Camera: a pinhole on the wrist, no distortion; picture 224 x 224 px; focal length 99.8 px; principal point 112.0 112.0 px. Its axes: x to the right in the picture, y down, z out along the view. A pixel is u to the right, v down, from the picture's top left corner.
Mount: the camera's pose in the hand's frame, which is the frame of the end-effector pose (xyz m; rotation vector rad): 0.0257 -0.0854 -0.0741 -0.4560 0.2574 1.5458
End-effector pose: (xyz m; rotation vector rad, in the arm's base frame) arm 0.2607 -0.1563 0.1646 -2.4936 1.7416 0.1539
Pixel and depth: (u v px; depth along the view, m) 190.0 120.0 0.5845
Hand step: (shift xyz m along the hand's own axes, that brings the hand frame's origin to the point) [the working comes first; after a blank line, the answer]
In the camera's frame: 0.4568 0.0469 0.5845

-0.0831 0.5791 0.2407
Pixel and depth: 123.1 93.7 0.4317
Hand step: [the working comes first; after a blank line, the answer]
In the camera's frame: 0.0480 -0.0792 0.4317

0.0520 0.1493 0.2989
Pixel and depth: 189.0 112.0 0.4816
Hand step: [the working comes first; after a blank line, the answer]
In the camera's frame: 0.3716 0.0000 0.4816

-0.0257 0.4591 0.1920
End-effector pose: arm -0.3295 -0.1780 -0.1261 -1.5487 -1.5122 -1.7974
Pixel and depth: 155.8 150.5 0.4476
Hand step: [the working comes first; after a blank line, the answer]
In the camera's frame: 0.1964 0.1727 0.4476

-0.1966 0.2809 0.2177
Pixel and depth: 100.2 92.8 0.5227
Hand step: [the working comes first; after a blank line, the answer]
In the camera's frame: -0.0618 -0.1006 0.5227

0.0596 0.0912 0.4307
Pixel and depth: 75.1 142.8 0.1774
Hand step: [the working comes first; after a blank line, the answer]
In the camera's frame: -0.0656 0.0547 0.1774

-0.0519 -0.0687 0.1061
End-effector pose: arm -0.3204 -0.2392 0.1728 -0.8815 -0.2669 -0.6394
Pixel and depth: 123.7 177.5 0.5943
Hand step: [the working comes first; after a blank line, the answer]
In the camera's frame: 0.0697 0.3900 0.5943

-0.4331 0.2236 0.3778
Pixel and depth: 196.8 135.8 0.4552
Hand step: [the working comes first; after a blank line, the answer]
In the camera's frame: 0.3868 0.1086 0.4552

-0.1298 0.4575 0.1488
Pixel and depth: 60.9 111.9 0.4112
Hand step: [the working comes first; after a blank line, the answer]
In the camera's frame: -0.2105 -0.0004 0.4112

-0.0292 -0.0947 0.3845
